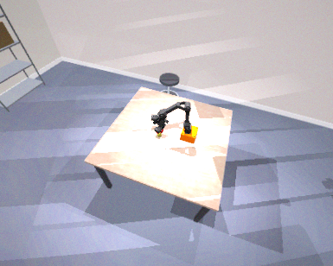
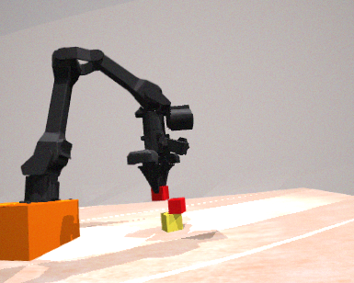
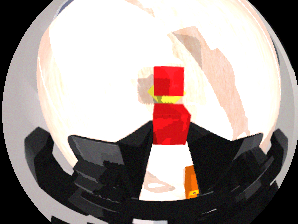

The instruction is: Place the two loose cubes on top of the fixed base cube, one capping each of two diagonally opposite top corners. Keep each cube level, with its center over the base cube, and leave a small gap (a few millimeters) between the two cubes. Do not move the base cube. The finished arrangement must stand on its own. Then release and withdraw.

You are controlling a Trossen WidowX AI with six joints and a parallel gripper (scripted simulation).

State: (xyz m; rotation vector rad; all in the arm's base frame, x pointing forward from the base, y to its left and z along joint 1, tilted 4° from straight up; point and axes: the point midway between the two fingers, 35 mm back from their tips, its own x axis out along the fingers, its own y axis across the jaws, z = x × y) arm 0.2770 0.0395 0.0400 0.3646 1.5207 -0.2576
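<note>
Right now the yellow base cube is 7 cm below my gripper tip, 2 cm ahead of it and 1 cm to the right of it.
</note>
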